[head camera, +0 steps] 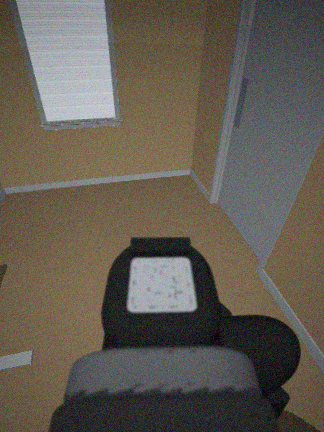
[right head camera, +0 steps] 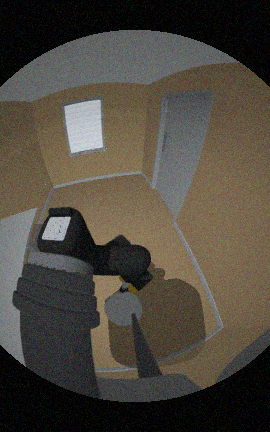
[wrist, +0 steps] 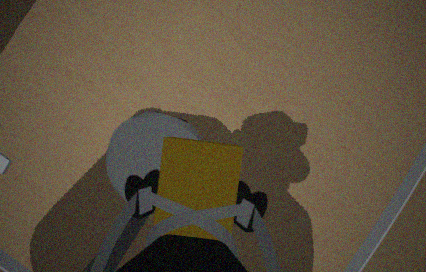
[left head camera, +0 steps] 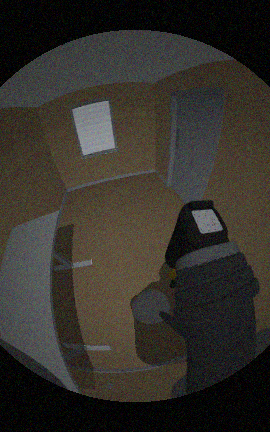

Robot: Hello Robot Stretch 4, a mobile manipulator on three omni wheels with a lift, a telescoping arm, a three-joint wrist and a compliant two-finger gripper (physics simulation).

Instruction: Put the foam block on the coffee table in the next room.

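Seen in the pictures: gripper, fingertip midpoint: (wrist: 196, 191); robot's base, link origin: (right head camera: 123, 307) (wrist: 160, 158) (left head camera: 149, 305).
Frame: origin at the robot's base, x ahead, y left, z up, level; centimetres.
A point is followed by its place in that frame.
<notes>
The yellow foam block (wrist: 200, 170) {x 19.4, y -7.1, z 105.6 cm} (right head camera: 132, 288) {x 14.2, y -8.9, z 105.6 cm} (left head camera: 172, 273) {x 18.6, y -5.0, z 105.6 cm} is held between the two fingertips of my gripper (wrist: 196, 191) {x 17.4, y -8.7, z 100.8 cm}, which is shut on it, above the floor. In the wrist view the fingertips press on its left and right sides. In the head camera view the arm and wrist hide the gripper and the block. No coffee table that I can identify shows in these views.
A grey door (head camera: 270, 115) {x 180.6, y -86.0, z 112.2 cm} (left head camera: 200, 135) {x 164.2, y -89.3, z 131.8 cm} (right head camera: 185, 145) {x 162.9, y -89.6, z 121.9 cm} stands in the far right corner, beside a window (head camera: 70, 60) {x 277.5, y 84.0, z 140.2 cm} wall. A white table (left head camera: 30, 255) {x 30.0, y 90.7, z 92.3 cm} with light feet stands at the left. A grey disc (wrist: 135, 150) {x -1.9, y 8.4, z 18.7 cm} (right head camera: 123, 308) {x -0.1, y -0.6, z 18.7 cm} sits below the block.
</notes>
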